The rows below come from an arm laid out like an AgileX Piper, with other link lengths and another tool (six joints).
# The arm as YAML. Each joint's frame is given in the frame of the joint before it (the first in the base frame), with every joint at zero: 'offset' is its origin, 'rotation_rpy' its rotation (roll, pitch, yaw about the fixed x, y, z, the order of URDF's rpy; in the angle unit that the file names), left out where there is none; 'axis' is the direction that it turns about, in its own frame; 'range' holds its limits. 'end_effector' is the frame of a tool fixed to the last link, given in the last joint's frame.
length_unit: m
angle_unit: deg
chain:
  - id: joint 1
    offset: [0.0, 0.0, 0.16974]
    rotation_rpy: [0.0, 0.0, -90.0]
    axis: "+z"
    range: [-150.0, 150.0]
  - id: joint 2
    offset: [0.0, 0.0, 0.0]
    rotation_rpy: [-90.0, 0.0, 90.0]
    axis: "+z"
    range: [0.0, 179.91]
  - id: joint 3
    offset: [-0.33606, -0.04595, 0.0]
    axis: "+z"
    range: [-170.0, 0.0]
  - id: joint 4
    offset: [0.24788, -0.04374, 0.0]
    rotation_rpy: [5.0, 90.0, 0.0]
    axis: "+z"
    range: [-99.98, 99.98]
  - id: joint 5
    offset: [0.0, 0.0, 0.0]
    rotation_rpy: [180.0, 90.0, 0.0]
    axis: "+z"
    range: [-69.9, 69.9]
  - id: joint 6
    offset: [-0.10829, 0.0, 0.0]
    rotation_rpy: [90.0, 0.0, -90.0]
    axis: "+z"
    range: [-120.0, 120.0]
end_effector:
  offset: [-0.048, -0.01, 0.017]
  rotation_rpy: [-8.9, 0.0, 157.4]
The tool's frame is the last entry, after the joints.
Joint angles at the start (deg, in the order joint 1, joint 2, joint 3, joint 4, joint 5, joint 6): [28.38, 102.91, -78.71, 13.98, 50.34, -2.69]
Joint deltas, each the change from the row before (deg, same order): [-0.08, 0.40, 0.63, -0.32, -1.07, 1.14]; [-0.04, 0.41, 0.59, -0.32, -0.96, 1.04]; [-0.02, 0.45, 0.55, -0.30, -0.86, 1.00]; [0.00, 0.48, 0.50, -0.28, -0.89, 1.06]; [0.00, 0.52, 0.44, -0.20, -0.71, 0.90]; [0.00, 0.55, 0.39, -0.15, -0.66, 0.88]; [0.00, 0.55, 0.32, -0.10, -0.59, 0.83]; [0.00, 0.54, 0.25, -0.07, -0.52, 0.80]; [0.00, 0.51, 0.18, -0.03, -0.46, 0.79]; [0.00, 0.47, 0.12, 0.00, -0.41, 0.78]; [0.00, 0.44, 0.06, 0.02, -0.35, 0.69]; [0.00, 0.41, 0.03, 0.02, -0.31, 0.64]
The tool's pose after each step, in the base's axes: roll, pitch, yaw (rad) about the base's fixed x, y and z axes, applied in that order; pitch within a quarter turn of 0, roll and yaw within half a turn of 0; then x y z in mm. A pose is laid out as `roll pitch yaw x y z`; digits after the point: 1 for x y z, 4 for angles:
3.0581 -0.4054 0.7773 396.6 221.0 319.4
3.0593 -0.4012 0.7578 398.2 219.6 313.9
3.0610 -0.3956 0.7396 399.6 218.4 308.2
3.0630 -0.3909 0.7204 401.1 217.5 302.6
3.0659 -0.3842 0.7037 402.3 216.8 296.8
3.0696 -0.3772 0.6870 403.6 216.2 291.0
3.0736 -0.3705 0.6709 404.8 215.7 285.4
3.0778 -0.3641 0.6552 406.1 215.3 280.3
3.0823 -0.3584 0.6395 407.3 215.0 275.7
3.0871 -0.3537 0.6238 408.4 214.7 271.6
3.0916 -0.3497 0.6097 409.6 214.6 268.1
3.0956 -0.3461 0.5967 410.7 214.5 264.9

